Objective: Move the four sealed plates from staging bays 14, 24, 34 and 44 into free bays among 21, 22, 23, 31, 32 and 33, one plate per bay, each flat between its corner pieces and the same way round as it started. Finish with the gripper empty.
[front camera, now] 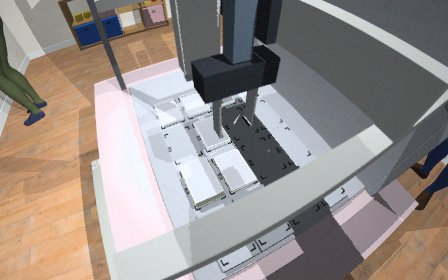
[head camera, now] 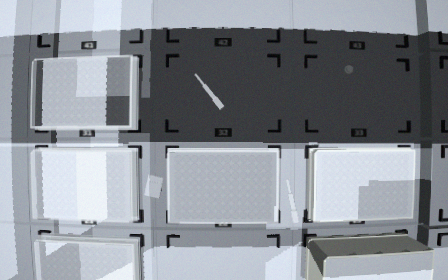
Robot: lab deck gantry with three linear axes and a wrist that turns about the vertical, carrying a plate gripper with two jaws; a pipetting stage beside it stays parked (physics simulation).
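Seen in the pictures: gripper, fingertip midpoint: (front camera: 233,127); robot's base, link origin: (front camera: 154,107).
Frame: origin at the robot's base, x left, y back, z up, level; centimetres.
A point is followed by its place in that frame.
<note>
Pale plates lie flat in bays 21 (head camera: 87,184) {x 15.2, y -7.4, z 1.4 cm} (front camera: 196,105) {x 15.2, y -8.7, z 1.4 cm}, 22 (head camera: 223,185) {x 15.2, y -22.8, z 1.4 cm} (front camera: 212,131) {x 15.2, y -23.3, z 1.4 cm}, 23 (head camera: 362,175) {x 16.2, y -38.7, z 1.4 cm} (front camera: 236,167) {x 15.7, y -39.3, z 1.4 cm} and 31 (head camera: 85,92) {x 25.6, y -7.1, z 1.4 cm}, each within or nearly over its corner pieces. In the head view, bays 32 (head camera: 250,112) {x 23.4, y -26.0, z 0.0 cm} and 33 (head camera: 375,110) {x 23.8, y -41.4, z 0.0 cm} hold no plate. In the front view, my gripper (front camera: 235,130) {x 15.8, y -35.8, z 16.0 cm} is open, its jaws apart with no plate between them, above the deck beside the bay 22 plate. It does not show in the head view. Staging bays (front camera: 274,236) {x 14.6, y -62.0, z 1.5 cm} show bare corner pieces; the front beam hides part of them.
A tall pale box (front camera: 201,182) {x 4.0, y -40.5, z 4.2 cm} (head camera: 377,267) {x 7.0, y -38.8, z 4.2 cm} stands in bay 13. Another plate (front camera: 169,114) {x 4.3, y -8.5, z 1.4 cm} (head camera: 85,260) {x 6.2, y -6.7, z 1.4 cm} lies in bay 11. Thin white sticks (head camera: 210,93) {x 25.5, y -21.3, z 0.5 cm} (head camera: 292,202) {x 13.0, y -30.8, z 0.5 cm} and a small white piece (head camera: 154,186) {x 14.8, y -14.7, z 0.1 cm} show among the bays. A beam (front camera: 250,210) {x 2.2, y -61.8, z 40.0 cm} crosses the front.
</note>
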